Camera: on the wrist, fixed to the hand. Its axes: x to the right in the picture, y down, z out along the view.
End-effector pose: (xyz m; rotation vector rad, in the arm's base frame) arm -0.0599 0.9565 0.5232 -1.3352 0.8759 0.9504
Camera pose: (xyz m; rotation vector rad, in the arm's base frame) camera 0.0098 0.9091 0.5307 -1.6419 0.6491 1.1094
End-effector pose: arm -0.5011 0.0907 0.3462 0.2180 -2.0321 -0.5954
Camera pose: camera -0.4744 0.0104 0.3455 0.0607 -1.9117 -1.0003
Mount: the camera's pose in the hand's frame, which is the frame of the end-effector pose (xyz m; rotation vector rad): 0.0168 -0.0674 -0.0483 -0.3627 -0.0306 -0.0674
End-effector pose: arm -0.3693 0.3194 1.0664 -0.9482 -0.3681 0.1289
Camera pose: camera -0.3397 0.2476 1.0999 -1.2910 -0.4605 0.0142
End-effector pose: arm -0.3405 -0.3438 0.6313 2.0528 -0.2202 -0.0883
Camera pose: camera -0.3085 -0.2742 0.5953 1.6982 -0.1418 -0.1876
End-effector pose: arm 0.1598 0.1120 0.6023 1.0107 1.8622 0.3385
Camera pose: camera 0.0821 0.0920 0.5755 0.7004 1.7230 0.5925
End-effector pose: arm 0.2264 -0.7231 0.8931 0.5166 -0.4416 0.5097
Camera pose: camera 0.2901 -0.7409 0.8403 0.1894 -0.5308 0.3464
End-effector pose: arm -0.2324 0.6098 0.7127 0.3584 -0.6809 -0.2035
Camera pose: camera -0.1929 0.5552 0.6615 0.0305 -0.6477 -0.3907
